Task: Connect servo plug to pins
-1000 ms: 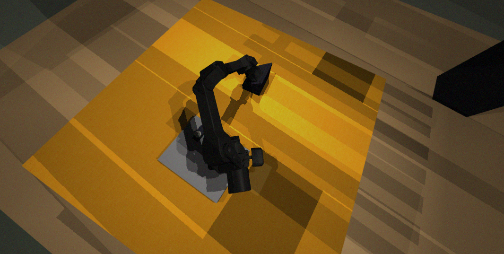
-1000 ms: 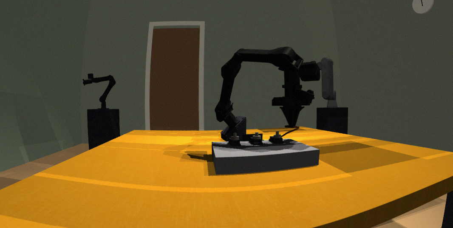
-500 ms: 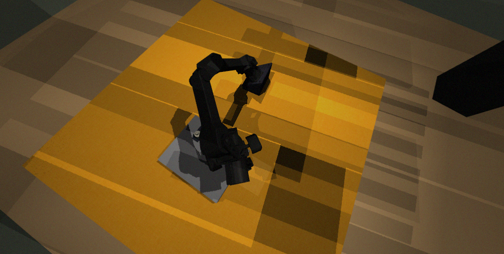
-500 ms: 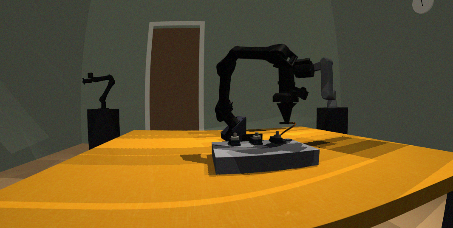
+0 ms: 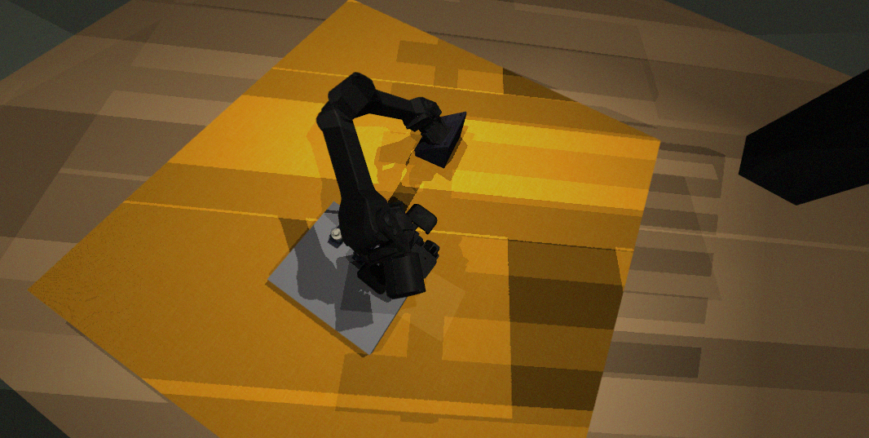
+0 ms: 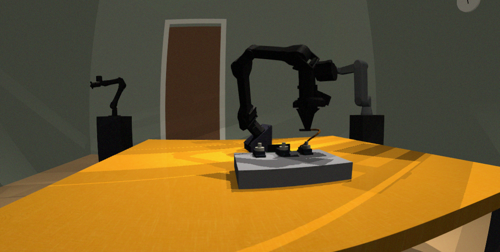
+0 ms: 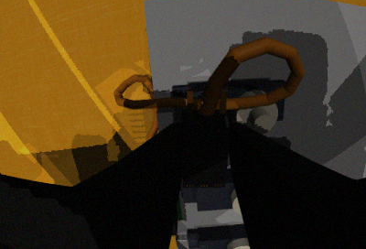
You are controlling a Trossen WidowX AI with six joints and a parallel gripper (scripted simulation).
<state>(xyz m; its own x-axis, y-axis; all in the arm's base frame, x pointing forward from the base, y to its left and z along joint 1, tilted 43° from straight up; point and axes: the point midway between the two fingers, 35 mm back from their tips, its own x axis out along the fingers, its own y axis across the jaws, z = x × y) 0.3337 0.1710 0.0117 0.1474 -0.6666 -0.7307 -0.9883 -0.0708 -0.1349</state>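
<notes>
The green band lies 8 cm to the right of my gripper tip, 5 cm below it and 3 cm behind it. From my gripper tip the other things lie so: servo (9 cm to the right, 7 cm below, 2 cm ahead); grey holder (13 cm ahead, 10 cm below, 9 cm to the right).
</notes>
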